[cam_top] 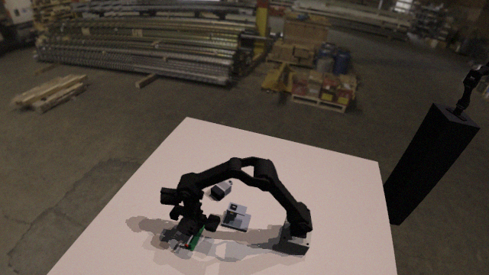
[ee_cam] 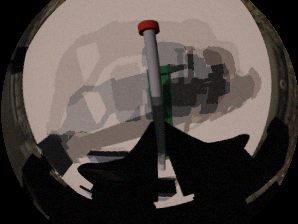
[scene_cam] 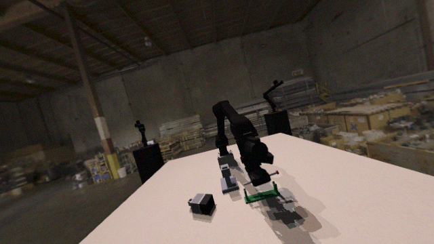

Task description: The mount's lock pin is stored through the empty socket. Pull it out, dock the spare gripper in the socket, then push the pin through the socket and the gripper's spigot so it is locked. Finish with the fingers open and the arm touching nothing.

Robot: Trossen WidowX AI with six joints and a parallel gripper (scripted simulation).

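Now: gripper tip 2 cm above the green cradle and 1 cm short of it. The rest, counted from my gripper tip: grey mount (12 cm to the right, 12 cm behind); then spare gripper (26 cm to the right, 3 cm behind, 2 cm below).
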